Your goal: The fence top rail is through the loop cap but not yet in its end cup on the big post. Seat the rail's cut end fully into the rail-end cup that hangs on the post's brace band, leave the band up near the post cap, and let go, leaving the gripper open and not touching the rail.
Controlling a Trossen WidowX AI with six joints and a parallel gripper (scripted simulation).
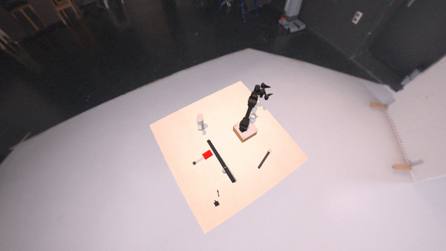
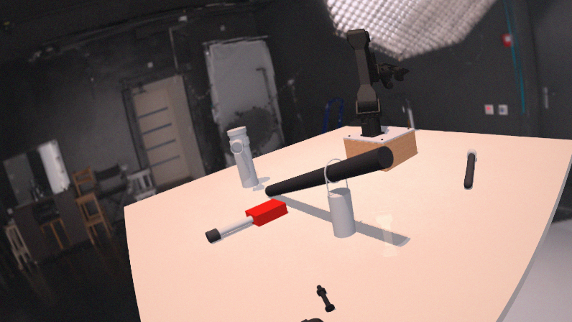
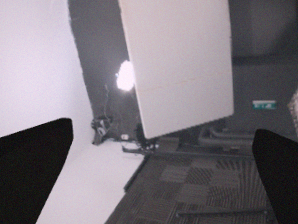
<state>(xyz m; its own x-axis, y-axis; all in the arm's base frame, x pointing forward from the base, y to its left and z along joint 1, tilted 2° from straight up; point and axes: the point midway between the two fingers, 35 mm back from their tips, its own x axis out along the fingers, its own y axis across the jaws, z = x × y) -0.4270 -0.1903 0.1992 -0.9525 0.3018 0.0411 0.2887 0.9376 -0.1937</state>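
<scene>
My gripper tip is 86 cm short of the round rail-end cup, 14 cm above it and 3 cm to the left of it. The rest, counted from my gripper tip: small bolt: 100 cm ahead, 62 cm to the left, 29 cm below; short grey post: 84 cm ahead, 46 cm to the left, 19 cm below; red-handled tool: 99 cm ahead, 28 cm below, 23 cm to the left.
</scene>
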